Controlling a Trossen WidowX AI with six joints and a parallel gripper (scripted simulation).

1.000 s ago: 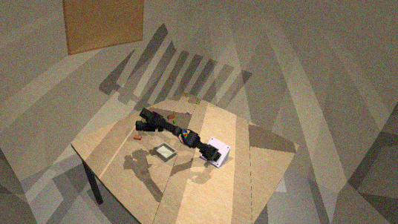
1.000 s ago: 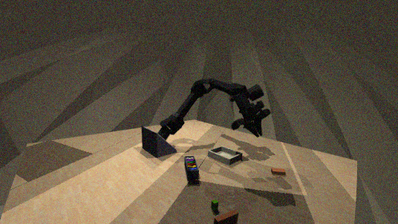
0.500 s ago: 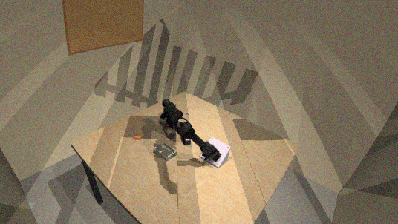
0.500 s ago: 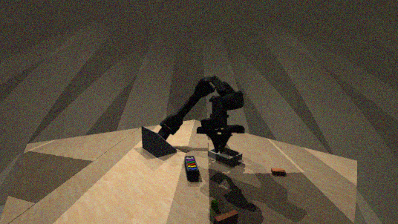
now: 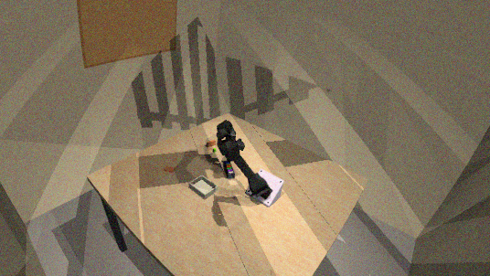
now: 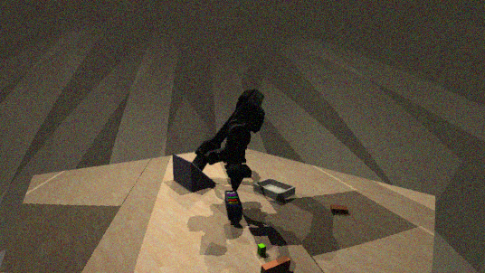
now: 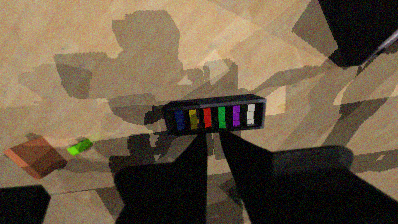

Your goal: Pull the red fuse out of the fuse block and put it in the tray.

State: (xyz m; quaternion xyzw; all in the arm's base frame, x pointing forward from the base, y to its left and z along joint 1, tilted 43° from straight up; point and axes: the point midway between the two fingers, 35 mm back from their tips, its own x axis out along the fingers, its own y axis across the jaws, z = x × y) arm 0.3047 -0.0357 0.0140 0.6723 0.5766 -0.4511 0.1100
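The red fuse lies 5 cm below my gripper tip. The rest, counted from my gripper tip: grey tray 22 cm to the left, 7 cm below, 2 cm behind.
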